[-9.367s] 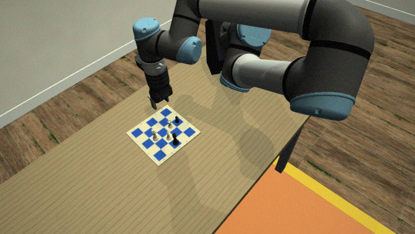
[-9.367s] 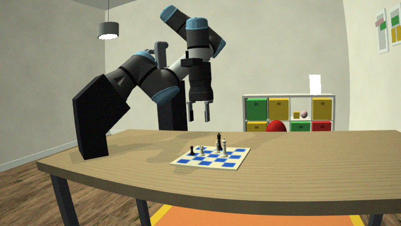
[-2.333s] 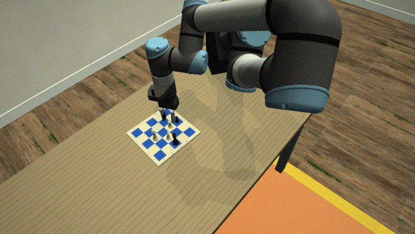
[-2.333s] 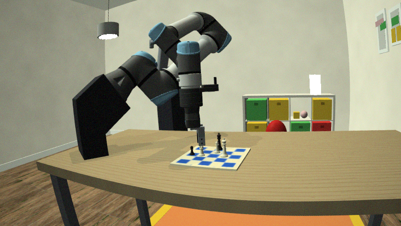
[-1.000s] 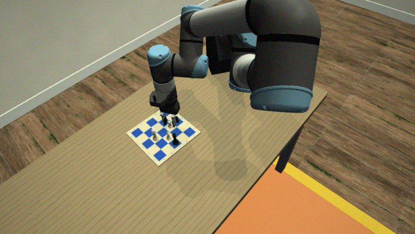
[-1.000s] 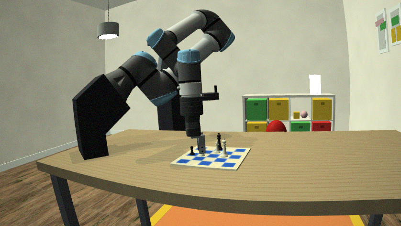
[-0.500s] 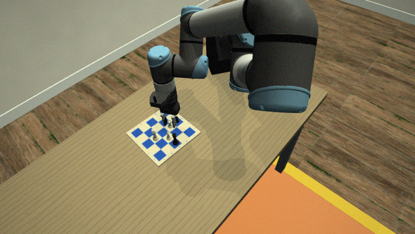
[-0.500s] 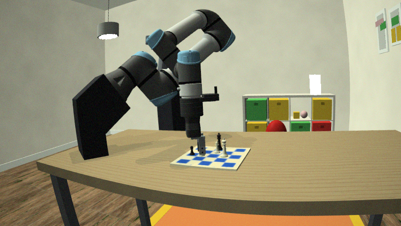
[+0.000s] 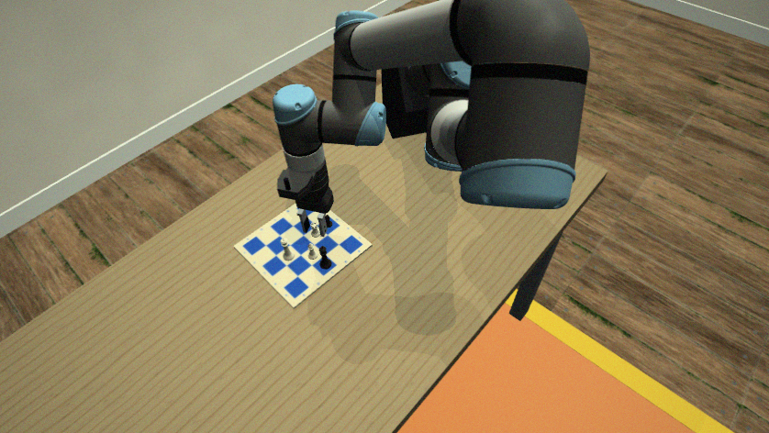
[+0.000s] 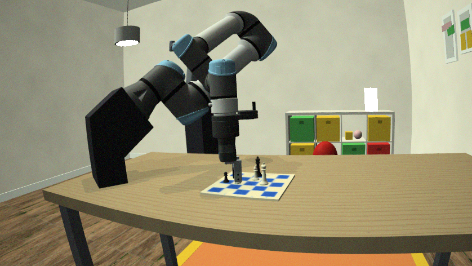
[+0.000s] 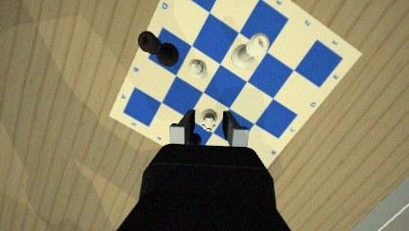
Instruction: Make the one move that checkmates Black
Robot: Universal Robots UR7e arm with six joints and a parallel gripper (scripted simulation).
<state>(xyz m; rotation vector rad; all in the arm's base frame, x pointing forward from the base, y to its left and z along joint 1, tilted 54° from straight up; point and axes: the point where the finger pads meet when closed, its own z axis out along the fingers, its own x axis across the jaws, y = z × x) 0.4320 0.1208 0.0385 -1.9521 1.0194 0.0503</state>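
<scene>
Right now my hand is 4 cm past the black pawn, 1 cm to the left of it and 1 cm above it. Round my hand: blue-and-cream chessboard 4 cm ahead, 1 cm to the left, 3 cm below; black king 2 cm ahead, 9 cm to the left; tall white piece 8 cm ahead, 3 cm to the left.
</scene>
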